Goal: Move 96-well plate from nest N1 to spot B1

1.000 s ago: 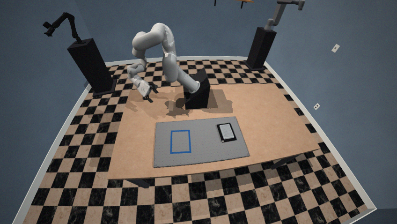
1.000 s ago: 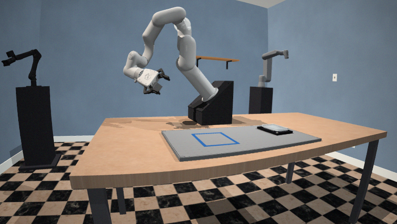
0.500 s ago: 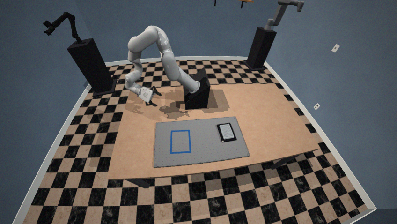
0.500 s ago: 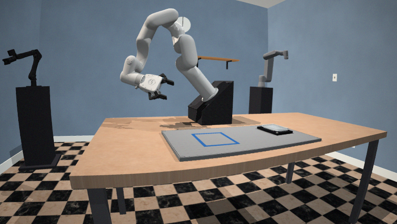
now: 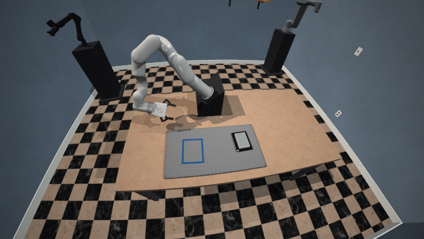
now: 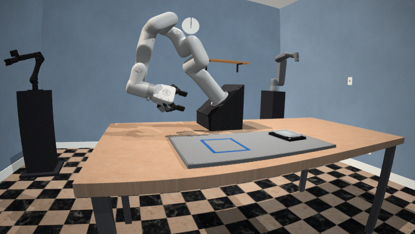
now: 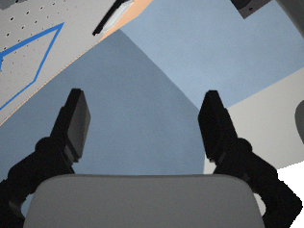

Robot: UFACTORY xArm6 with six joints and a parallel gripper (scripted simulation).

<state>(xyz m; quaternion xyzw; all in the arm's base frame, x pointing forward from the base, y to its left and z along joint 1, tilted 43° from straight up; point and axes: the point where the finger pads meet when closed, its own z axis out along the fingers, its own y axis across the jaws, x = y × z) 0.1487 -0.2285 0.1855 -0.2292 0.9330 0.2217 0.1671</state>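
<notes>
Right now the 96-well plate is 270 mm ahead of my hand, 450 mm to the left of it and 140 mm below it. From my hand the other things lie so: black plate nest N1 (270 mm ahead, 450 mm to the left, 160 mm below).
</notes>
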